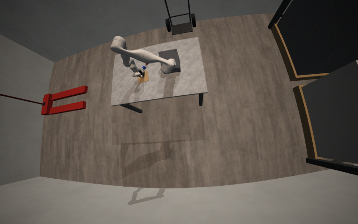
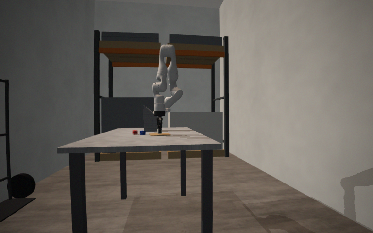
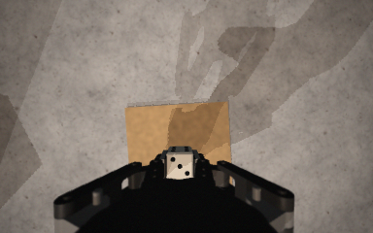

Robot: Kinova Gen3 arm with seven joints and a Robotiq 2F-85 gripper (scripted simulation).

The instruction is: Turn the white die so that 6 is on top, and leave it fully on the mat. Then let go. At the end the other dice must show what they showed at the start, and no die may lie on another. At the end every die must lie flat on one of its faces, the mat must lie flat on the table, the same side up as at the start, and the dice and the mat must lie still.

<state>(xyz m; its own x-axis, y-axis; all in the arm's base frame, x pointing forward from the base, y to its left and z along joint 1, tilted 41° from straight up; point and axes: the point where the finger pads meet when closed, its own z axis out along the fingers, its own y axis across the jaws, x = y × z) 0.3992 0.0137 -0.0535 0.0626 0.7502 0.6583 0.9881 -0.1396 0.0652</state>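
My hand is 1 cm above the white die. Round my hand: tan mat: 3 cm below; then red die: 8 cm behind, 17 cm to the right, 1 cm below; then blue die: 4 cm behind, 12 cm to the right, 1 cm below.
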